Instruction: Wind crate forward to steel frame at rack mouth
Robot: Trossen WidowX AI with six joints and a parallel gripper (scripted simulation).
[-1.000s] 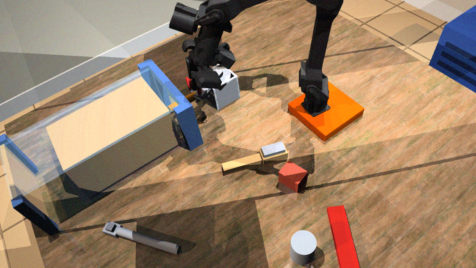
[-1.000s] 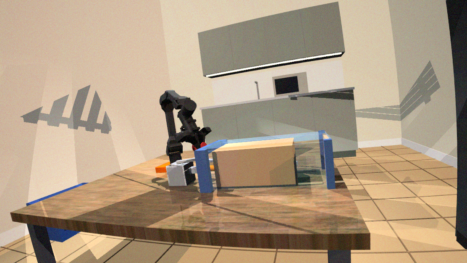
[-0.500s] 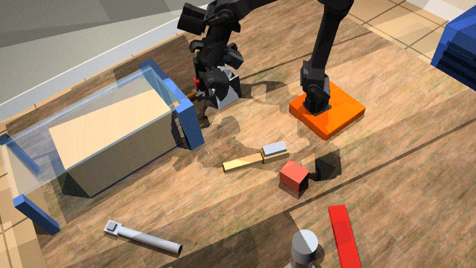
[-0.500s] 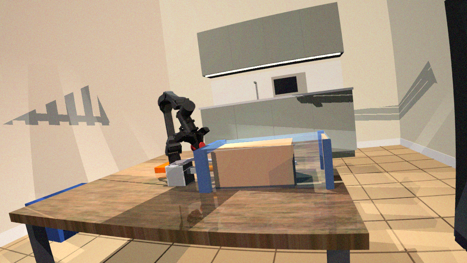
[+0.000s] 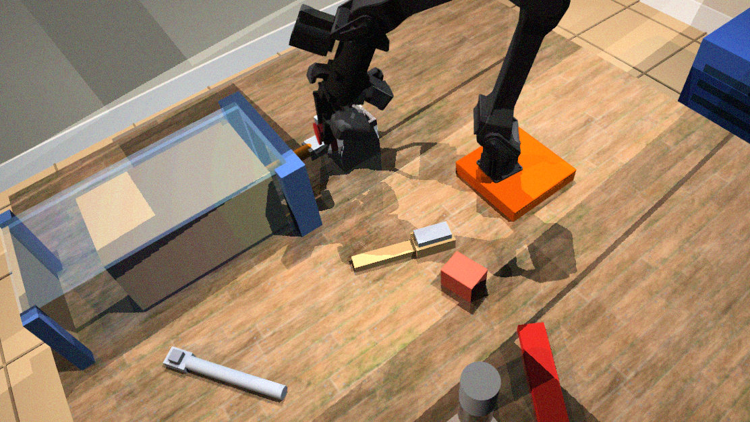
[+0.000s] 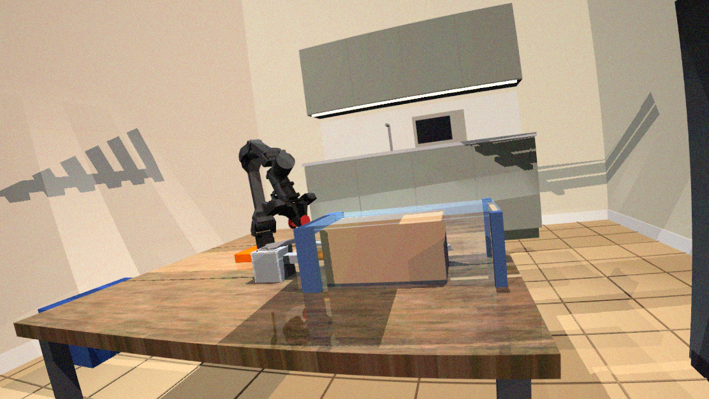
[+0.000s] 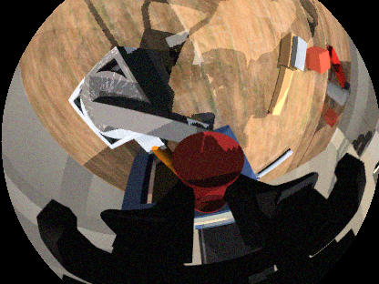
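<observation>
The winch handle is 40 mm behind my gripper tip, 30 mm to the right of it and 30 mm below it. Round my gripper tip: red knob (20 mm behind); wooden brush (210 mm to the left, 110 mm below, 40 mm behind); grey winch (100 mm below, 90 mm to the right, 90 mm behind).
</observation>
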